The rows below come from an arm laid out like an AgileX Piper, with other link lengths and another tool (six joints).
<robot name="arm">
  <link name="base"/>
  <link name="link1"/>
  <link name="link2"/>
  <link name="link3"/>
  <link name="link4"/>
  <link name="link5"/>
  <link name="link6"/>
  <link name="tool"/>
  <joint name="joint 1" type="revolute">
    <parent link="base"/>
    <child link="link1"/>
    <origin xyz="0 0 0.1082"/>
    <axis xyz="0 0 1"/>
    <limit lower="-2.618" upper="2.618"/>
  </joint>
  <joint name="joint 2" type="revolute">
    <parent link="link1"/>
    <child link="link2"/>
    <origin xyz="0 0 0"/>
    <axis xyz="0 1 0"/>
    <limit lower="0" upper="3.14"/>
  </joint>
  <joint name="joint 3" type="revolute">
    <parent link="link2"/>
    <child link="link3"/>
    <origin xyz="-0.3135 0 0.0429"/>
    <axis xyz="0 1 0"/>
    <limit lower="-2.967" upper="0"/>
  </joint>
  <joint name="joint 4" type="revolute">
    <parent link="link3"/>
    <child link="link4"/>
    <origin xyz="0.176 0 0.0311"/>
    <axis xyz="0.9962 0 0.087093"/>
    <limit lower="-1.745" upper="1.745"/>
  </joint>
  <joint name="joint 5" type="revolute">
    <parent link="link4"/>
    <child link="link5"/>
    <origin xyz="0 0 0"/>
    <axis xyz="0 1 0"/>
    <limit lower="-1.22" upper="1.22"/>
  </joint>
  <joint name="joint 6" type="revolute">
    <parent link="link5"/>
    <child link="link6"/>
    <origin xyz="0.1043 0 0.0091"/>
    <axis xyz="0.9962 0 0.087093"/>
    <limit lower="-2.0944" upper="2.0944"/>
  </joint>
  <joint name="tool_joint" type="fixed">
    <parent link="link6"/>
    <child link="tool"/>
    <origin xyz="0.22 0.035 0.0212" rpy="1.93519 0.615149 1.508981"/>
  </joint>
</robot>
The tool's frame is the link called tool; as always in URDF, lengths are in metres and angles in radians.
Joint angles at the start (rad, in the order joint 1, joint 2, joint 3, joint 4, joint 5, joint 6):
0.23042 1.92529 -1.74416 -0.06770 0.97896 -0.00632
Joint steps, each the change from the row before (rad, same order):
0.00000 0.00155 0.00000 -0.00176 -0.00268 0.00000
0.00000 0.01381 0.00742 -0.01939 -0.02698 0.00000
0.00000 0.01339 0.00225 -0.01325 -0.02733 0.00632
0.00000 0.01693 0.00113 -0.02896 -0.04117 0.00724
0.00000 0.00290 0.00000 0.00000 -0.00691 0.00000
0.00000 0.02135 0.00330 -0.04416 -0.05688 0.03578
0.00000 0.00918 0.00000 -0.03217 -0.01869 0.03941
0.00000 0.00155 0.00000 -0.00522 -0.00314 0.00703
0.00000 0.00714 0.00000 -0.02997 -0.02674 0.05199
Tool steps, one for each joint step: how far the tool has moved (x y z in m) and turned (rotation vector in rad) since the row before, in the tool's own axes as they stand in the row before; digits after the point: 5 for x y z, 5 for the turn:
-0.00062 0.00044 0.00056 -0.00010 -0.00209 -0.00014
-0.00478 0.00249 0.00707 0.00402 -0.01949 -0.00404
-0.00491 0.00469 0.00465 -0.00387 -0.01443 0.00428
-0.00991 0.00624 0.00566 -0.00665 -0.03313 0.00299
-0.00067 0.00171 0.00049 -0.00344 -0.00202 0.00070
-0.01385 0.00845 0.00712 -0.00990 -0.03709 0.02301
-0.00783 0.00179 0.00416 0.00339 -0.01401 0.02500
-0.00126 0.00038 0.00067 0.00038 -0.00200 0.00455
-0.00918 0.00470 0.00148 -0.00772 -0.01065 0.03863

